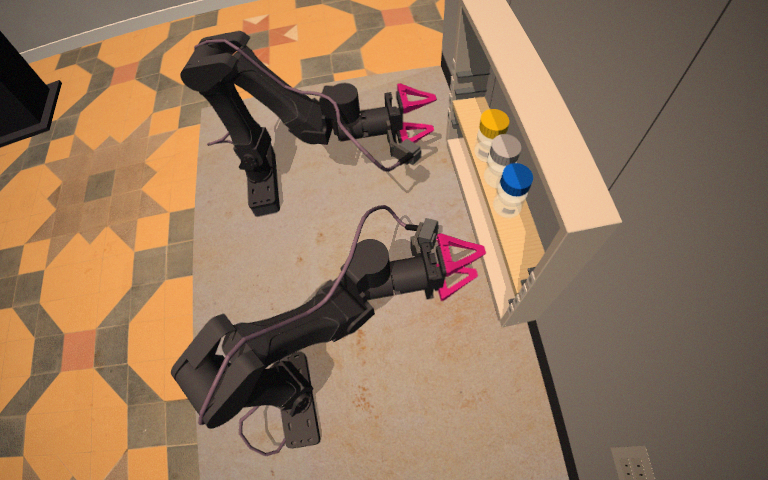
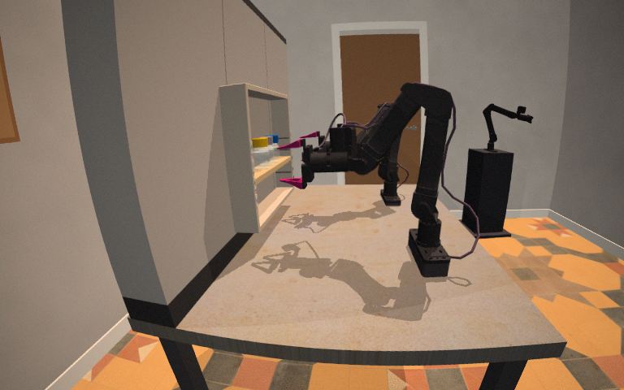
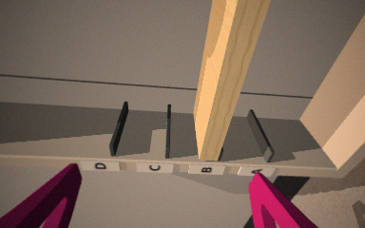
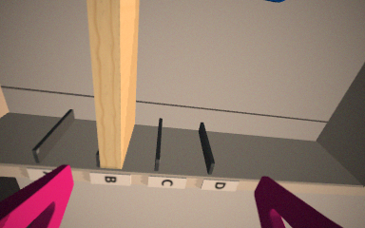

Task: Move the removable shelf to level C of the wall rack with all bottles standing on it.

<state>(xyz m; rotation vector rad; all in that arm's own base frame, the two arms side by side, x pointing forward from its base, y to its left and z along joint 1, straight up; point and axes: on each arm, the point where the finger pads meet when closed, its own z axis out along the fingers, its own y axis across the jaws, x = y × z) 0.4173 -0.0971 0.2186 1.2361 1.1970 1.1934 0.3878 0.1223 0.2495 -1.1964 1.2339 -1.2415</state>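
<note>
Right now the yellow-capped bottle is 110 mm to the right of my left hand, 90 mm ahead of it and 20 mm above it. Round my left hand: grey-capped bottle (170 mm to the right, 90 mm ahead, 20 mm above); wooden shelf (180 mm to the right, 90 mm ahead, 40 mm below); wall rack (180 mm to the right, 90 mm ahead, 20 mm above).
Right now the blue-capped bottle is 100 mm ahead of my right hand, 110 mm to the left of it and 10 mm above it. The rest, counted from my right hand: grey-capped bottle 110 mm ahead, 170 mm to the left, 10 mm above; wooden shelf 110 mm ahead, 170 mm to the left, 50 mm below; wall rack 110 mm ahead, 170 mm to the left, 20 mm above.
</note>
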